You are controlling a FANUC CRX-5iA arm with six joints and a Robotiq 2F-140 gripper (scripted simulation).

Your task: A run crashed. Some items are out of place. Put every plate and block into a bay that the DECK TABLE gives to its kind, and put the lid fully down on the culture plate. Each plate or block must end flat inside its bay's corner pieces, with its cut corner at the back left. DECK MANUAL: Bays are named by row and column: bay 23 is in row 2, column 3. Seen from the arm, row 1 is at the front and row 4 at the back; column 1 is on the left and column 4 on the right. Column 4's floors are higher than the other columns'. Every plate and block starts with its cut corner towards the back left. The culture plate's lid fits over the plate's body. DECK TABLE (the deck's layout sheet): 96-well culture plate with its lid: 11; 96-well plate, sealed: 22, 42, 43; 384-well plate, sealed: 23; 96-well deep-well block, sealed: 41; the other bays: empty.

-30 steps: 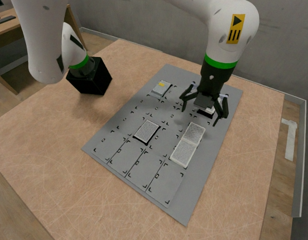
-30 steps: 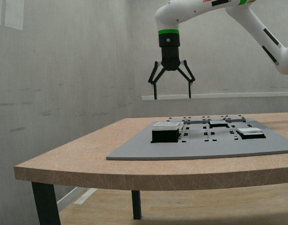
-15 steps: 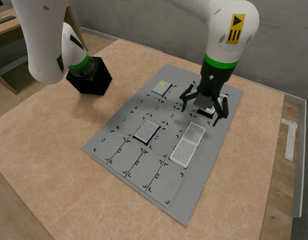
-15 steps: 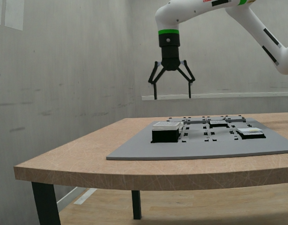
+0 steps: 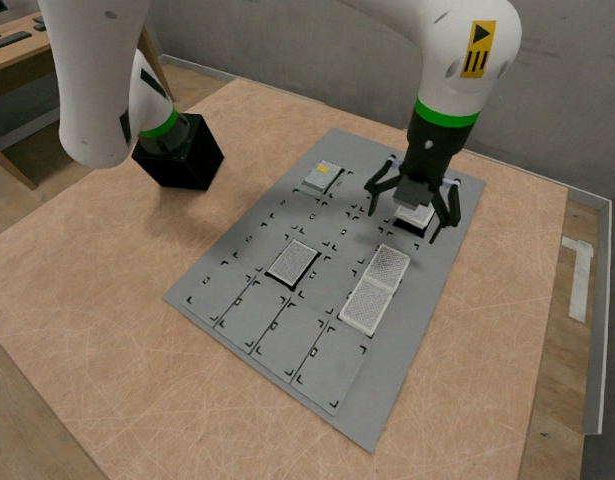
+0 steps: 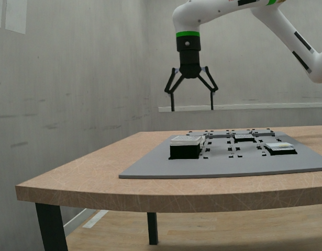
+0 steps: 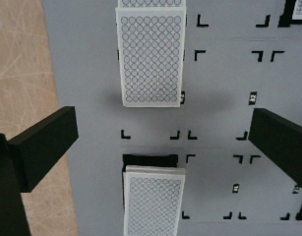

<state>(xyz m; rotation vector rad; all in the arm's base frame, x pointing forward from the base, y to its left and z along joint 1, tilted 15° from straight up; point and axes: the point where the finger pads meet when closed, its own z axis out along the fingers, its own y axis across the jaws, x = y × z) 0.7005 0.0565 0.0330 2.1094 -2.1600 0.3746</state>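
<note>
Now: the clear lid 300 mm behind my hand, 150 mm to the left of it and 130 mm below it. The rest, counted from my hand: black deep-well block 170 mm to the left, 120 mm below, 20 mm ahead; black sealed plate 210 mm behind, 150 mm to the right, 140 mm below.
</note>
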